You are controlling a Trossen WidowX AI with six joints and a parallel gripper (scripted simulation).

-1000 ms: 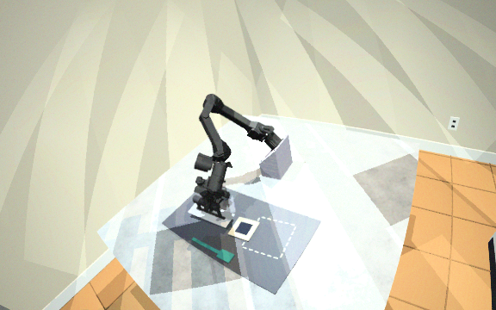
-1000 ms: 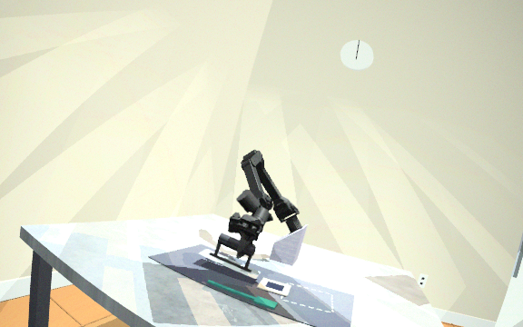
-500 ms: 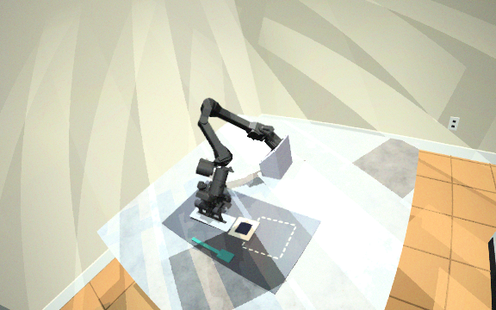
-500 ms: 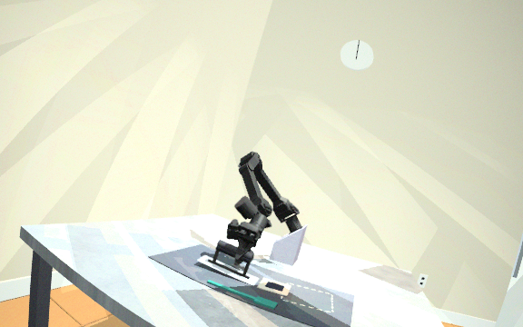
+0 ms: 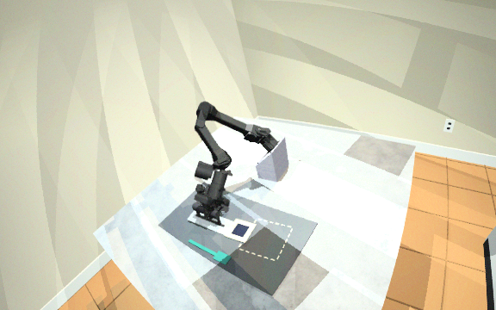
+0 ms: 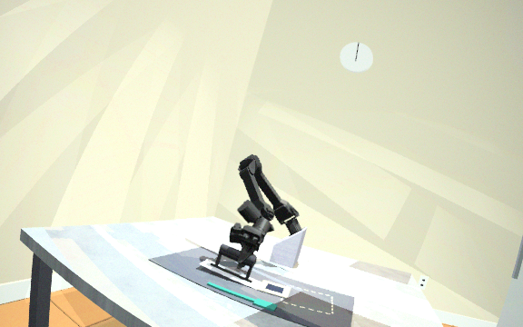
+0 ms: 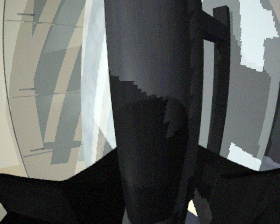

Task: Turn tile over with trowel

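Now: the grey mat 80 mm below my gripper tip, 70 mm to the left of it and 40 mm behind it. From my gripper tip the other things lie so: white tile 120 mm to the left, 50 mm below, 40 mm behind; teal trowel 100 mm ahead, 80 mm to the left, 50 mm below.
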